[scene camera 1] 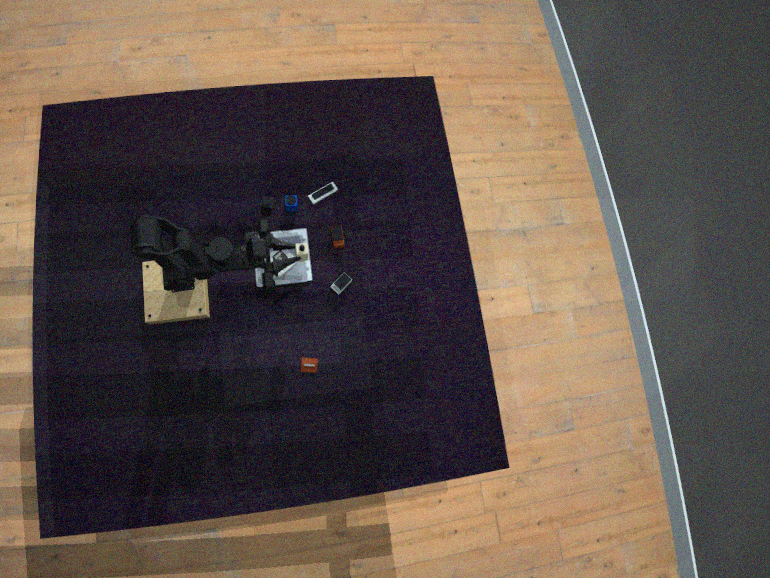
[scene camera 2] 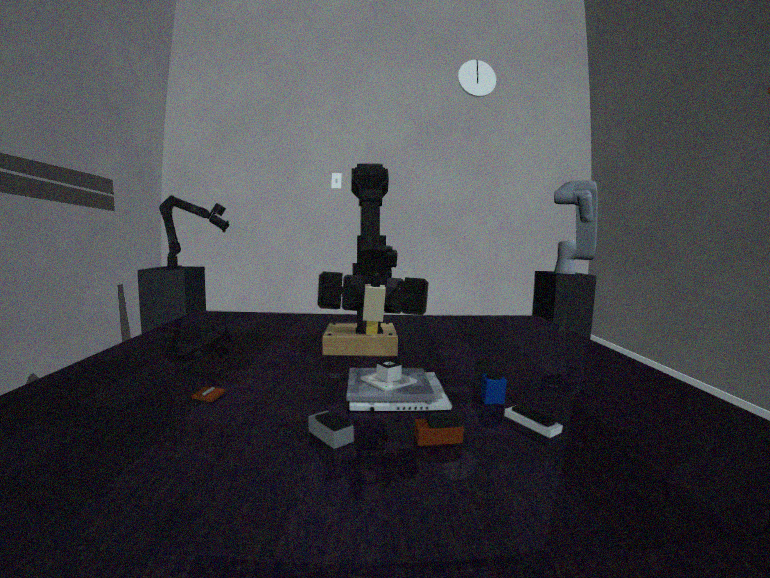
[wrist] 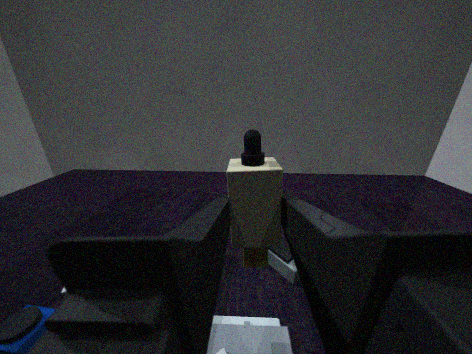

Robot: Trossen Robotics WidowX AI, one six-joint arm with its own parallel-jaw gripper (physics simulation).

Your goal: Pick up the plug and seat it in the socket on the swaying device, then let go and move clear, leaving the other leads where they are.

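The plug (scene camera 1: 301, 249) (scene camera 2: 373, 303) (wrist: 255, 205) is a cream block with a black knob on top and a yellow tip pointing down. My gripper (scene camera 1: 297, 252) (scene camera 2: 373, 298) (wrist: 254, 198) is shut on it, one finger on each side, and holds it upright above the device. The device (scene camera 1: 302, 273) (scene camera 2: 361, 391) (wrist: 250, 340) is a grey slab on a white base. Its white socket block (scene camera 2: 389, 372) stands on a pale plate on top, below the plug, with a gap between them in scene camera 2. The fingers hide part of the device in scene camera 1 and the wrist view.
A grey block (scene camera 1: 340, 283) (scene camera 2: 330, 430) (wrist: 283, 266), an orange block (scene camera 1: 337, 238) (scene camera 2: 439, 433), a white bar (scene camera 1: 322, 192) (scene camera 2: 533, 422) and a blue block (scene camera 1: 291, 202) (scene camera 2: 494, 391) lie around the device. A flat orange piece (scene camera 1: 309, 365) (scene camera 2: 208, 393) lies farther off.
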